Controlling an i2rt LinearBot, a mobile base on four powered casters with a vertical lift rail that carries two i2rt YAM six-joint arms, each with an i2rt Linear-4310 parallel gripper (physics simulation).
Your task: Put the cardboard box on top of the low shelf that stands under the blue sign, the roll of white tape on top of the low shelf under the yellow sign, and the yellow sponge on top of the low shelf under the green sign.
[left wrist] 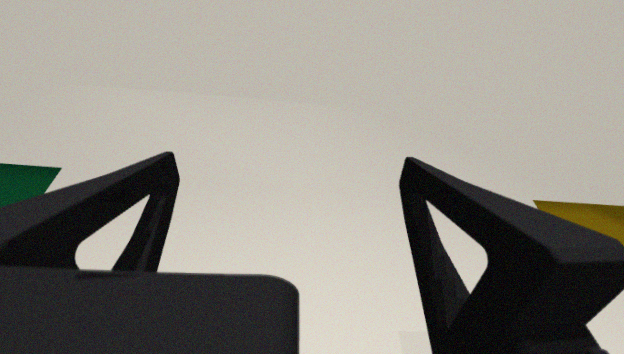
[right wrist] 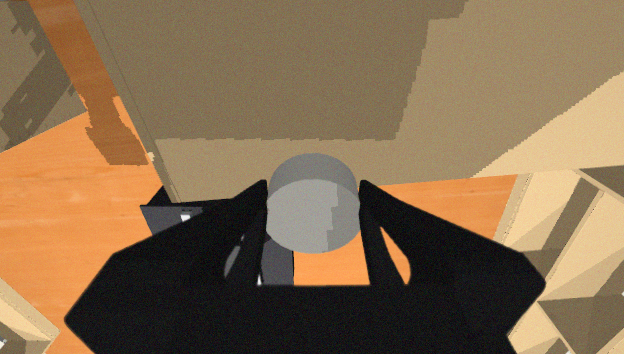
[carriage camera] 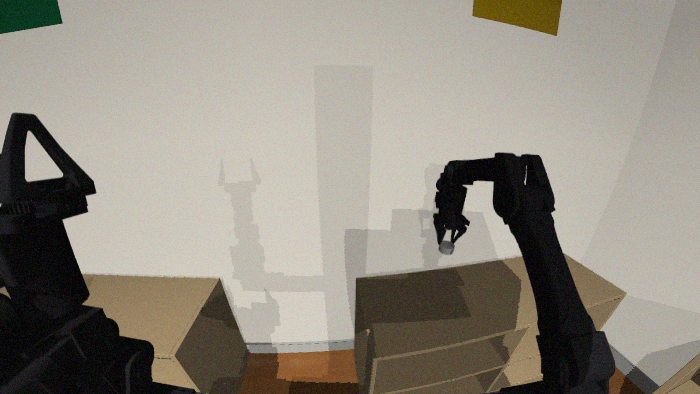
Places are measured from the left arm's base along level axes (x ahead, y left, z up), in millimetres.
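Pixels of known places: left gripper, fingertip midpoint: (left wrist: pixel 290 167); right gripper, fingertip midpoint: (right wrist: pixel 313 190) (carriage camera: pixel 445 243).
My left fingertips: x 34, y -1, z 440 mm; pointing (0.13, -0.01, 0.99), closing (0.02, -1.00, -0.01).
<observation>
Behind a point stands the place of what it marks.
The roll of white tape (carriage camera: pixel 446 248) {x 444, y -651, z 27 mm} (right wrist: pixel 313 215) {x 467, y -662, z 28 mm} looks grey in shade. My right gripper (carriage camera: pixel 447 244) {x 478, y -662, z 22 mm} (right wrist: pixel 313 190) {x 478, y -662, z 22 mm} is shut on it, pointing down, and holds it above the low shelf (carriage camera: pixel 415 300) {x 480, y -597, z -244 mm} (right wrist: pixel 300 75) {x 476, y -645, z -244 mm} under the yellow sign (carriage camera: pixel 517 15) {x 719, y -964, z 830 mm} (left wrist: pixel 585 217) {x 716, y -937, z 934 mm}. In the right wrist view the tape overlaps that shelf top's near edge. My left gripper (left wrist: pixel 290 167) {x 34, y -1, z 440 mm} is open and empty, raised before the wall; it shows partly in the carriage view. The low shelf (carriage camera: pixel 145 305) {x 387, y 484, z -244 mm} under the green sign (carriage camera: pixel 27 15) {x 554, y 788, z 835 mm} (left wrist: pixel 25 182) {x 561, y 723, z 933 mm} stands at the left. The cardboard box, sponge and blue sign do not show.
The wall (carriage camera: pixel 280 125) {x 639, y -98, z 392 mm} rises behind both shelves. Wooden floor (carriage camera: pixel 310 365) {x 545, y -121, z -854 mm} (right wrist: pixel 50 200) {x -227, y 611, z -854 mm} shows between them. The right wrist view also shows a dark grey block (right wrist: pixel 172 217) {x -59, y -179, z -555 mm} below the shelf edge and open-compartment shelving (right wrist: pixel 525 200) {x -149, y -1606, z -775 mm} at the right. My right arm crosses the shelf's right part.
</observation>
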